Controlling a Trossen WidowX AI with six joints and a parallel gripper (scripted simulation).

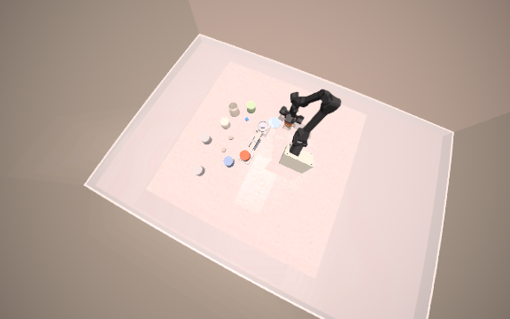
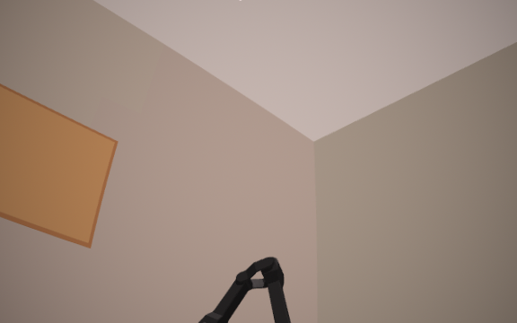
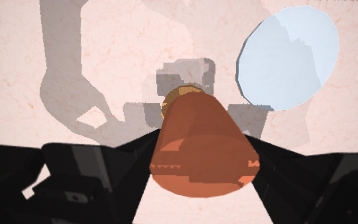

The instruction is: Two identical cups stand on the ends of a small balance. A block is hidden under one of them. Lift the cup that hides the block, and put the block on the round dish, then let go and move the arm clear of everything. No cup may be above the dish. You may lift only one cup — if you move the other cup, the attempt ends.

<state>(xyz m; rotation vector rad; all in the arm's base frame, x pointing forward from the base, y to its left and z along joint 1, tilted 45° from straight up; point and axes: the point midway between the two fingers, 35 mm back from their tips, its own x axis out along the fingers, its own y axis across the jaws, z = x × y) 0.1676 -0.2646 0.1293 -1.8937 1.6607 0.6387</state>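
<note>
My gripper tip is 180 mm to the right of the grey block, 140 mm short of it and 60 mm below it. The rest, counted from my gripper tip: green cup 310 mm ahead, 60 mm to the left, 10 mm above; balance 310 mm to the left, 140 mm ahead, 10 mm below; pale blue round dish 90 mm ahead, 70 mm to the left, 30 mm below.
</note>
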